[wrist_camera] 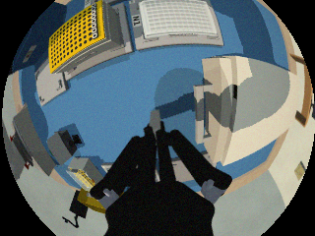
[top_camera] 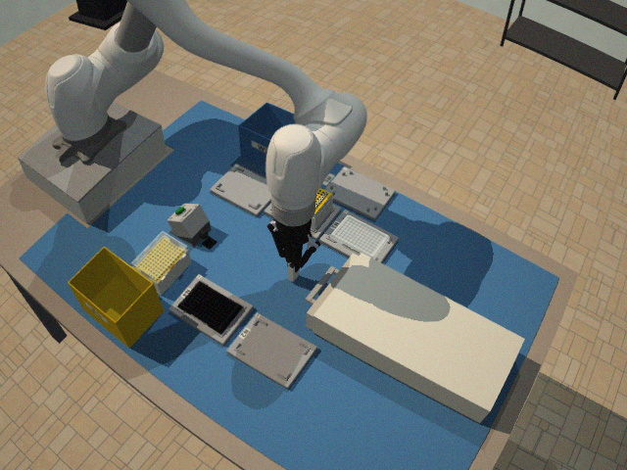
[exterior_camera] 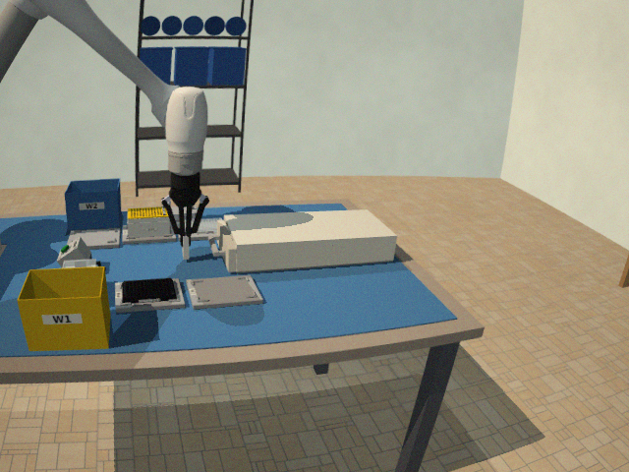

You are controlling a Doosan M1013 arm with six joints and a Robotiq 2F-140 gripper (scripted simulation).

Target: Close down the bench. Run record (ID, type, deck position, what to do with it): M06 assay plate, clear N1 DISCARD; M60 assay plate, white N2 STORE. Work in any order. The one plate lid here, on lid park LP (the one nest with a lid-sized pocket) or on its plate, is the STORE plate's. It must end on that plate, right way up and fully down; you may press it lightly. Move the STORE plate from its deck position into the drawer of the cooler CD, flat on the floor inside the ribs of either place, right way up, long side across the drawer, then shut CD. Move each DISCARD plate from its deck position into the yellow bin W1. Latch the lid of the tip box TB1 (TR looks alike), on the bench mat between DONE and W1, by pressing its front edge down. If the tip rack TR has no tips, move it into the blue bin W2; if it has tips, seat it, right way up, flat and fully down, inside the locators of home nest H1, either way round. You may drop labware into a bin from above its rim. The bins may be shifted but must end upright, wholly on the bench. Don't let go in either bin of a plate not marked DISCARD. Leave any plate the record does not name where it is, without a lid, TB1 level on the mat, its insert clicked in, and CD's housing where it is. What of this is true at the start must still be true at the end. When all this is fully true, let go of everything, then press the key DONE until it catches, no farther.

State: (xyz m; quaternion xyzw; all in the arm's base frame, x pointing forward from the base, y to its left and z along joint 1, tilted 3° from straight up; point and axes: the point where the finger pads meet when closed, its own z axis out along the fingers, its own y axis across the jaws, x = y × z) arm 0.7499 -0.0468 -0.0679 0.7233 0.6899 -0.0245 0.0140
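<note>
My hand is 18 cm to the right of the clear plate, 8 cm short of it and 2 cm above it. Round my hand: tip rack TR (19 cm to the left, 10 cm behind, 1 cm above); black plate (18 cm to the right, 12 cm behind, 2 cm below); nest N2 (19 cm to the right, 6 cm ahead, 4 cm below).
</note>
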